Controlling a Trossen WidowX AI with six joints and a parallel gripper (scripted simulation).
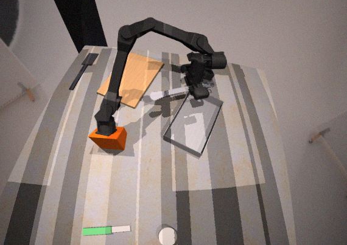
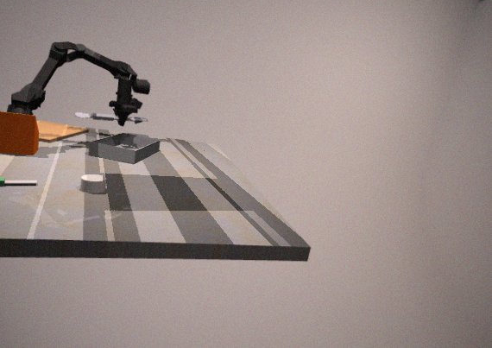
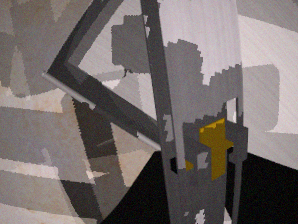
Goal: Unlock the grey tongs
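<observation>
The wooden board lies 340 mm behind my gripper tip, 110 mm to the left of it and 90 mm below it. The rest, counted from my gripper tip: tin 90 mm to the right, 70 mm below, 50 mm ahead; then white cylinder 590 mm to the right, 80 mm below, 20 mm ahead; then yellow lock piece 30 mm above, 20 mm ahead, 10 mm to the left.
</observation>
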